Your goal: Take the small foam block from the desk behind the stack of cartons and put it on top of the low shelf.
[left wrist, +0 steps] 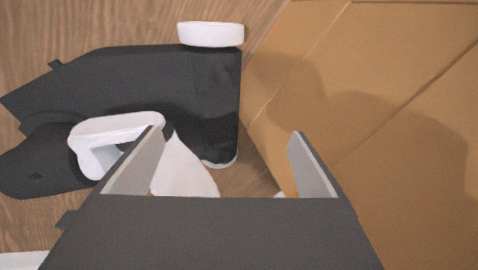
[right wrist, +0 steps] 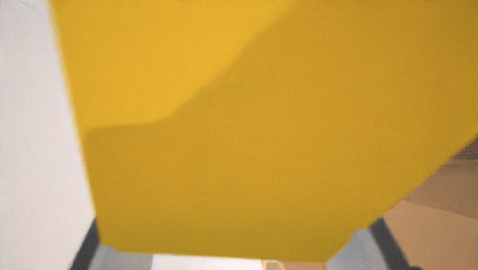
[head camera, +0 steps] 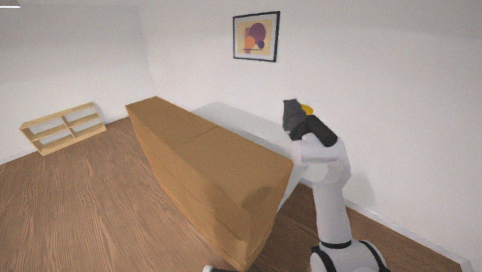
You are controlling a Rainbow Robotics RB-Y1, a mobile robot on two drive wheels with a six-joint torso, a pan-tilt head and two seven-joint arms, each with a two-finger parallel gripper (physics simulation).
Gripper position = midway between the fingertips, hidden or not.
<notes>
In view: the left gripper (left wrist: 227,137), a yellow foam block (right wrist: 200,134), a stack of brown cartons (head camera: 229,187), a white desk (head camera: 267,133), a low wooden shelf (head camera: 48,148) and a framed picture (head camera: 255,37).
The stack of brown cartons shows as well in the left wrist view (left wrist: 380,97). The left wrist view does not show the yellow foam block: it is out of frame.
</notes>
